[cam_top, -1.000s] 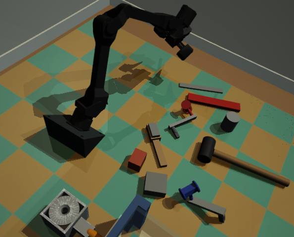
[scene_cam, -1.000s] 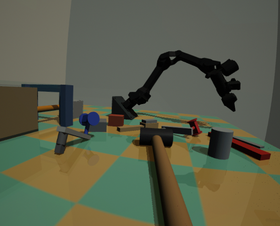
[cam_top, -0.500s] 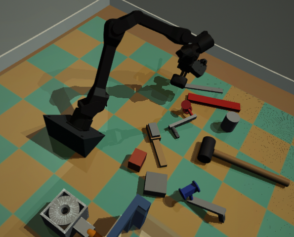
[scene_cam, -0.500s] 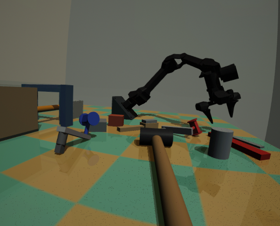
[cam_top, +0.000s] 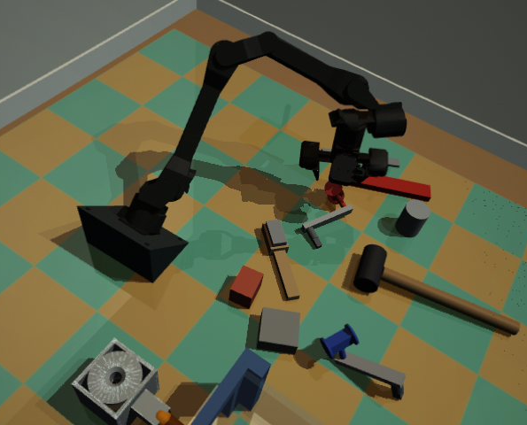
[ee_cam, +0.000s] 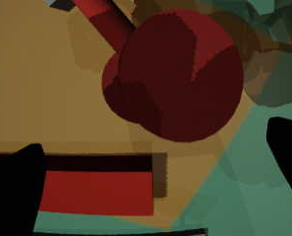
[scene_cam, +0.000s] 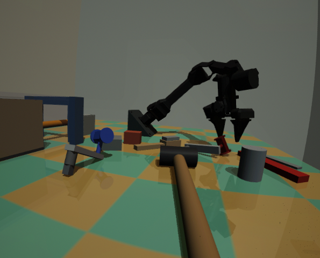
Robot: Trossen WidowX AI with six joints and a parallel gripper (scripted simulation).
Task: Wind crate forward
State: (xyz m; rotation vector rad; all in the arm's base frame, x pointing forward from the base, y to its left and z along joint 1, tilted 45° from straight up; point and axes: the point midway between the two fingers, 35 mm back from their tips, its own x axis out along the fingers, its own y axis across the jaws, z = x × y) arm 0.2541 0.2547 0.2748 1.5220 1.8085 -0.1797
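The red cylindrical grip lies 20 mm ahead of my gripper tip, 20 mm to the right of it and 20 mm below it. Also, from my gripper tip: grey strip (160 mm to the left, 50 mm below); red bar (80 mm ahead, 110 mm to the left, 40 mm below); red-knobbed winch handle (30 mm ahead, 70 mm to the right, 30 mm below).
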